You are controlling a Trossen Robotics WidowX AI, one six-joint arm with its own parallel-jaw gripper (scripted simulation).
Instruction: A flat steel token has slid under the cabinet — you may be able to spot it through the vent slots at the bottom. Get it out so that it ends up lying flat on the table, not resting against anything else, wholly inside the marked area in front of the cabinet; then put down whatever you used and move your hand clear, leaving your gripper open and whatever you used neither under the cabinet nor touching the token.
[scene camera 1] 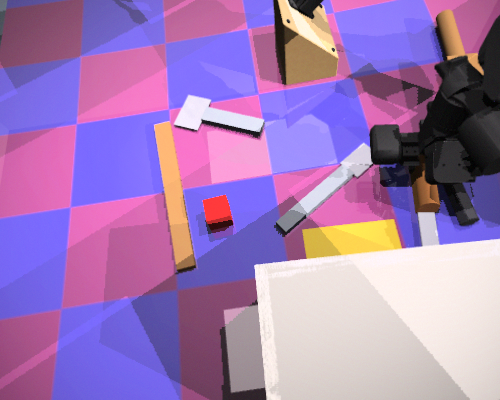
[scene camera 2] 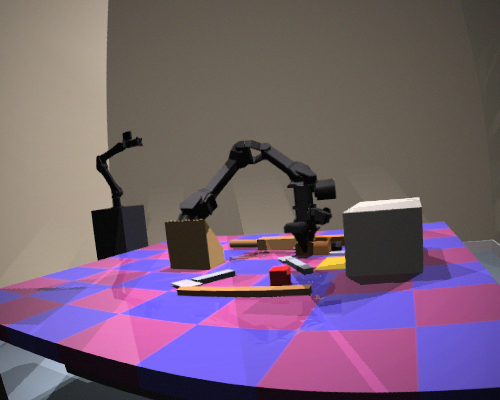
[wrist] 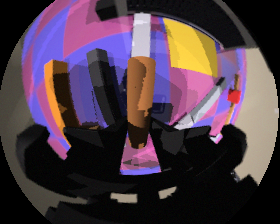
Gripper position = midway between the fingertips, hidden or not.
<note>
I see my gripper (scene camera 1: 420, 171), a red cube (scene camera 1: 218, 215), a dark screwdriver (wrist: 100, 75), a wooden block (scene camera 1: 452, 45) and a long wooden slat (scene camera 1: 181, 236).
The wooden block also shows in scene camera 2 (scene camera 2: 266, 243). The long wooden slat also shows in scene camera 2 (scene camera 2: 305, 289). My gripper also shows in scene camera 2 (scene camera 2: 307, 251) and in the wrist view (wrist: 138, 118).
</note>
